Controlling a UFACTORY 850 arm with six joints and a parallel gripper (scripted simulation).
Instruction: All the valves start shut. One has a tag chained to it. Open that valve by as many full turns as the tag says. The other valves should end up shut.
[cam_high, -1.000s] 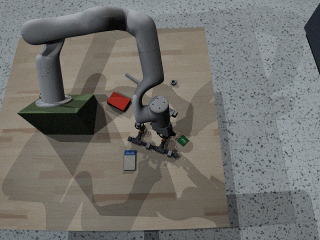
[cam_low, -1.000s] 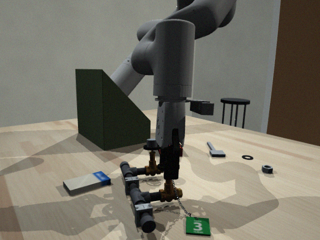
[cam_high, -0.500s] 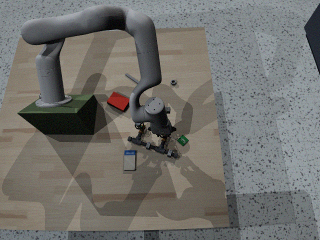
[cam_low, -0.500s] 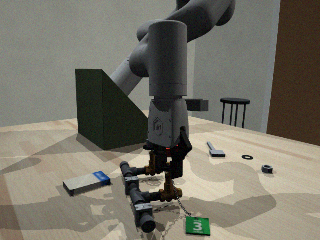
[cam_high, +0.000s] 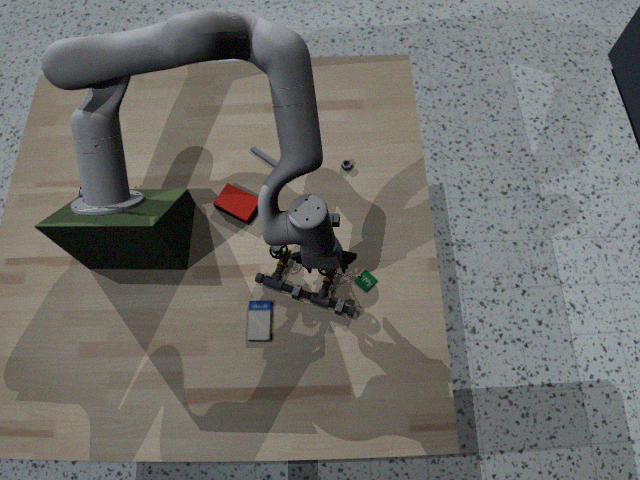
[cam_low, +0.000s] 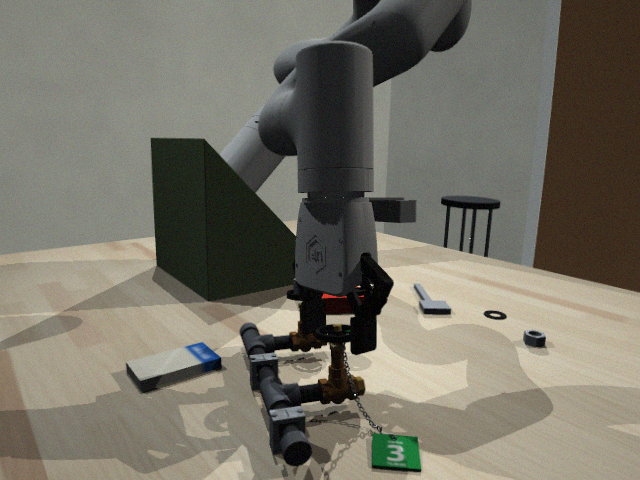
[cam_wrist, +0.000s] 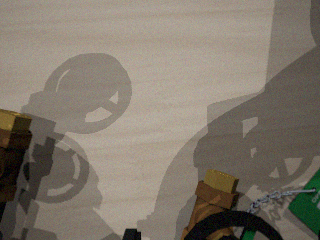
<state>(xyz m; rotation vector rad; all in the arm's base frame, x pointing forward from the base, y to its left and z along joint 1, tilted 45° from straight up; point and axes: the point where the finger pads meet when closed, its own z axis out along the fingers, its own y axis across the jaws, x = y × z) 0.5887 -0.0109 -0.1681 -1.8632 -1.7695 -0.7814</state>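
Now: the green tag 100 mm ahead of my hand and 90 mm below it. Also, from my hand: red block (280 mm behind, 220 mm to the left, 80 mm below); grey-and-blue block (180 mm behind, 130 mm to the right, 80 mm below); grey bar tool (180 mm behind, 370 mm to the left, 80 mm below).
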